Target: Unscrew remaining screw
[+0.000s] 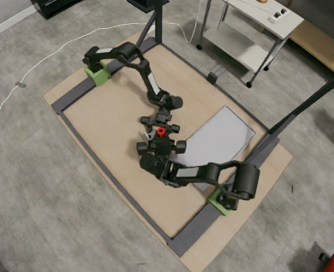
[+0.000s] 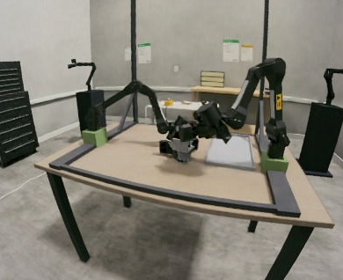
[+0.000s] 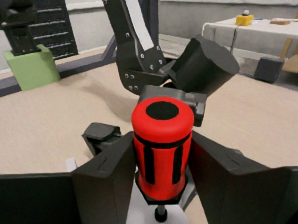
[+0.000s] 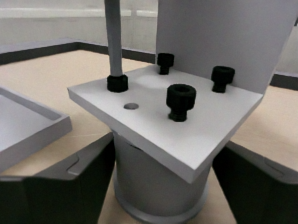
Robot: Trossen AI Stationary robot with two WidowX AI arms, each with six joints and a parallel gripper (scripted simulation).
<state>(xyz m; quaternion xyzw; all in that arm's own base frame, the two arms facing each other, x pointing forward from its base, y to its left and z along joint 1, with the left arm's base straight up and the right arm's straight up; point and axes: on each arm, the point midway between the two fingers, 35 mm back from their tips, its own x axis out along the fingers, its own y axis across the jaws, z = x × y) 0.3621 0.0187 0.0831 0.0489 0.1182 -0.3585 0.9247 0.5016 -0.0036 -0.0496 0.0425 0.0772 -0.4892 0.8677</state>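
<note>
My left gripper is now 1 cm past the red screwdriver, 2 cm to the left of it and 2 cm above it. Also, from my left hand: black screw: 2 cm behind, 5 cm to the right, 8 cm below; grey joint module: 4 cm to the right, 12 cm below; light grey bracket: 4 cm to the right, 7 cm below.
The grey joint module is 20 mm to the left of my right hand, 20 mm ahead of it and 10 mm below it. Round my right hand: black screw 30 mm above; red screwdriver 90 mm above, 40 mm to the left, 10 mm ahead; light grey bracket 40 mm above, 20 mm ahead, 10 mm to the left.
</note>
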